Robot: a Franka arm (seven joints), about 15 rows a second.
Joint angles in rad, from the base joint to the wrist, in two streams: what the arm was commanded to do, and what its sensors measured. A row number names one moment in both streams.
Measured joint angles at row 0:
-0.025 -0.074 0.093 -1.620 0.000 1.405 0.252
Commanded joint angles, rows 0 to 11:
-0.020 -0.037 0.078 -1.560 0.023 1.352 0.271
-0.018 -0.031 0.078 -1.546 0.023 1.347 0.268
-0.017 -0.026 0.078 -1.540 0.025 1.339 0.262
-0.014 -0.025 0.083 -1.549 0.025 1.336 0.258
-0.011 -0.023 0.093 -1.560 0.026 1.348 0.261
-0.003 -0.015 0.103 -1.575 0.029 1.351 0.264
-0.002 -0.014 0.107 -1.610 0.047 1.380 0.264
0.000 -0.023 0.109 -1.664 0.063 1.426 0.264
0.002 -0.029 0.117 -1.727 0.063 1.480 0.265
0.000 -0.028 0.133 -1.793 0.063 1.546 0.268
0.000 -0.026 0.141 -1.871 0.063 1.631 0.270
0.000 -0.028 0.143 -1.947 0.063 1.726 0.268
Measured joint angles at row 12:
-0.004 -0.008 0.138 -1.783 0.042 1.572 0.252
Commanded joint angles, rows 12 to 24:
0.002 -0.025 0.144 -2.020 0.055 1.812 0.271
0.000 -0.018 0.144 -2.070 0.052 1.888 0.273
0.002 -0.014 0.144 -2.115 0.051 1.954 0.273
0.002 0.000 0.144 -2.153 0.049 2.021 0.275
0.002 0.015 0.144 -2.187 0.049 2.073 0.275
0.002 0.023 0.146 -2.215 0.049 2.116 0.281
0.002 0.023 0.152 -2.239 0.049 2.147 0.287
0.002 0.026 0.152 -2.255 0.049 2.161 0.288
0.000 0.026 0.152 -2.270 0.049 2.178 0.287
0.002 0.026 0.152 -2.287 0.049 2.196 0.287
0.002 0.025 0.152 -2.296 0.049 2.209 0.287
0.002 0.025 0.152 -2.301 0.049 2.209 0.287
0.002 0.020 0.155 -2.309 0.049 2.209 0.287
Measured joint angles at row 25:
-0.004 0.045 0.151 -2.278 0.042 2.187 0.266
